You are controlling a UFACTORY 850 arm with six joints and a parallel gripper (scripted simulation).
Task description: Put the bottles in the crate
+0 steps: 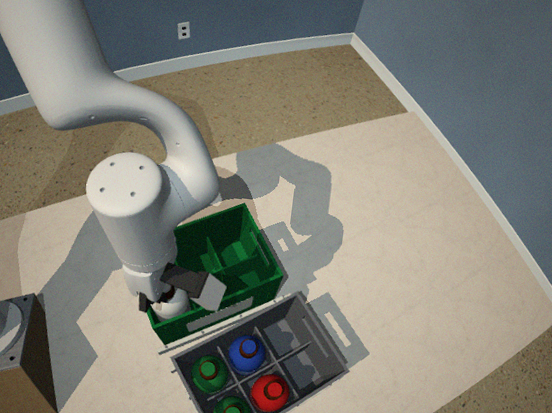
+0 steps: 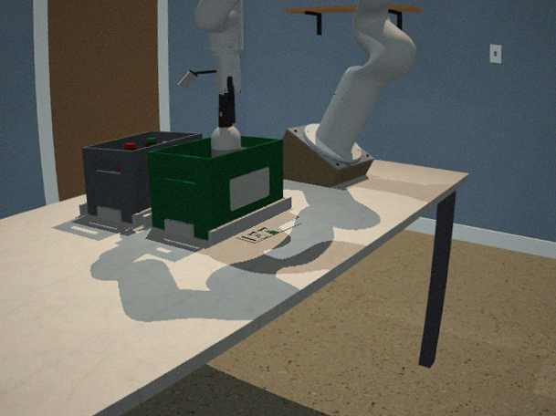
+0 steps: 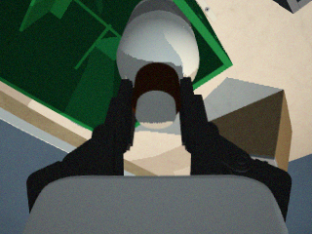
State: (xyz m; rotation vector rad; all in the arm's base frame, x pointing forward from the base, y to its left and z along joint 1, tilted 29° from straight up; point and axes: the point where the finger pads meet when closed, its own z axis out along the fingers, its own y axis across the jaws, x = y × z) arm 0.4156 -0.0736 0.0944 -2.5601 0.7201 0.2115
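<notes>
Now: hand 70 mm above the whitish bottle. Also, from my hand: green crate (80 mm ahead, 50 mm to the left, 150 mm below); then blue bottle (130 mm ahead, 130 mm to the right, 150 mm below); then green bottle (40 mm ahead, 150 mm to the right, 150 mm below).
</notes>
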